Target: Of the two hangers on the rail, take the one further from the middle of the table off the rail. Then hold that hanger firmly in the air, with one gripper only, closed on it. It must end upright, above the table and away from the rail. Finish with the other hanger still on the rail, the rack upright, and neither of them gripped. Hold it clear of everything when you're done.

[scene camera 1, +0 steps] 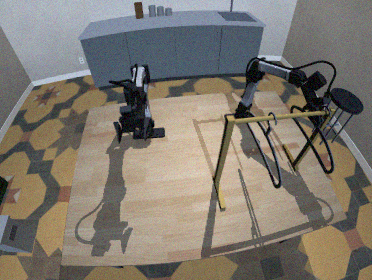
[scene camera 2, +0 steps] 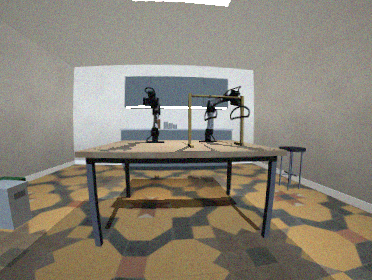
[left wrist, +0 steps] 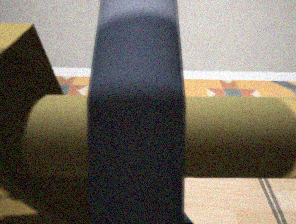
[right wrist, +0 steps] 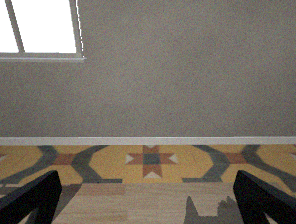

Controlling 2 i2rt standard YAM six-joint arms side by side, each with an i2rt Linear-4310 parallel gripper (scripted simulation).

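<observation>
The left wrist view gives me a black hanger [left wrist: 136,105], and in the right wrist view there's my right gripper [right wrist: 147,179].
</observation>
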